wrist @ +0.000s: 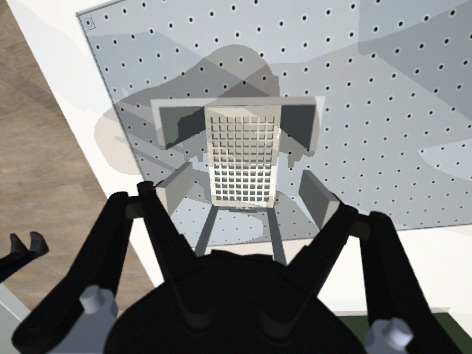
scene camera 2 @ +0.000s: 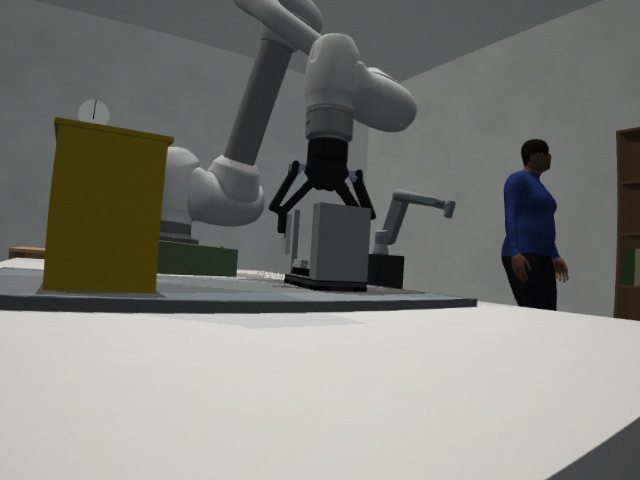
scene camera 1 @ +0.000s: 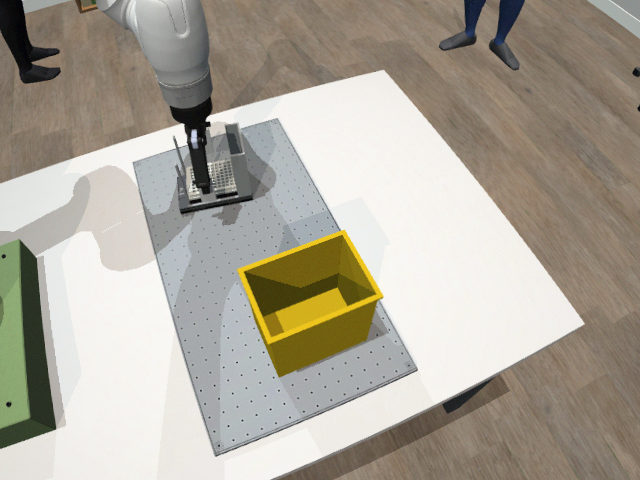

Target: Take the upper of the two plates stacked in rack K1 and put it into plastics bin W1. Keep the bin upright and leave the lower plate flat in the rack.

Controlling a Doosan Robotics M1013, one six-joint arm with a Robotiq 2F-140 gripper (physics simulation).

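Frame: origin at the arm's base, x ahead, y left, z up, level; metres.
Seen in the pictures: gripper, fingertip midpoint: (wrist: pixel 245 177) (scene camera 1: pixel 208 175); arm's base at its link origin: (scene camera 2: pixel 162 242).
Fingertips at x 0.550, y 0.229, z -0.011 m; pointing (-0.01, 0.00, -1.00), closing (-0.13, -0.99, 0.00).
Offsets run from my fingertips to a thing's top centre. Level surfaces: height alone.
Rack K1 {dx +0.005, dy +0.004, dz +0.086 m} (scene camera 1: pixel 241 178) (scene camera 2: pixel 341 242) (wrist: pixel 240 101) stands upright at the far end of the perforated board, with a tall wall on one side and thin posts opposite. The pale gridded upper plate {dx +0.016, dy +0.004, dz -0.009 m} (scene camera 1: pixel 223 174) (wrist: pixel 243 155) lies flat in it. The lower plate is mostly hidden beneath it. My gripper (scene camera 1: pixel 206 167) (scene camera 2: pixel 328 238) (wrist: pixel 245 177) is open and empty, pointing down over the rack. Its fingers are spread to either side of the plates, with the tips a little above plate level; the rack wall hides one tip in scene camera 2. Yellow bin W1 {dx +0.108, dy -0.372, dz +0.123 m} (scene camera 1: pixel 325 335) (scene camera 2: pixel 108 206) stands upright and empty.
The grey perforated board (scene camera 1: pixel 206 289) (scene camera 2: pixel 258 304) (wrist: pixel 320 30) lies on the white table {dz -0.069 m} (scene camera 1: pixel 439 248) (scene camera 2: pixel 310 387). A green block (scene camera 1: pixel 15 335) (scene camera 2: pixel 199 258) is at the table's left in scene camera 1. People stand beyond the table.
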